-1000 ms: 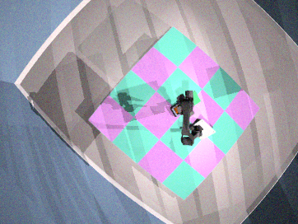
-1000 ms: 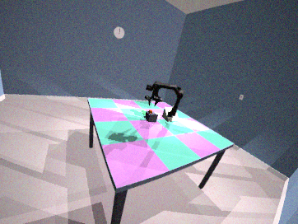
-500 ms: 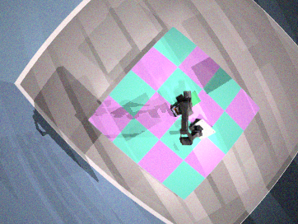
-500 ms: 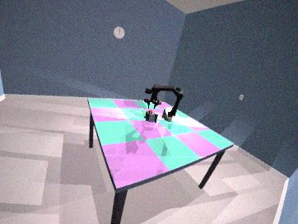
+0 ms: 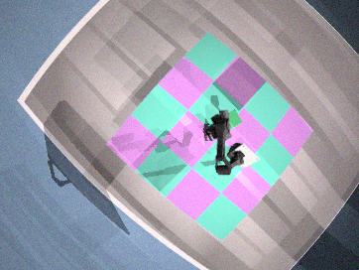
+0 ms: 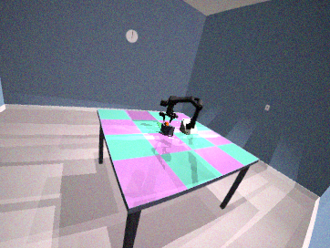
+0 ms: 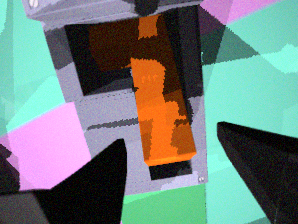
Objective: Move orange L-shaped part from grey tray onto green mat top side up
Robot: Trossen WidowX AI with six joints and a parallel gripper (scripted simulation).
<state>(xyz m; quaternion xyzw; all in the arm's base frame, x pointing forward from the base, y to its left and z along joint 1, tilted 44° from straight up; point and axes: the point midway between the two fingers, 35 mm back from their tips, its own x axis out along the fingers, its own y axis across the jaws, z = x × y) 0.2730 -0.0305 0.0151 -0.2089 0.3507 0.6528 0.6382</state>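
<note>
The orange L-shaped part is 10 mm behind my gripper tip, 40 mm to the left of it and 50 mm below it. The rest, counted from my gripper tip: green mat (40 mm behind, 140 mm to the right, 100 mm below).
</note>
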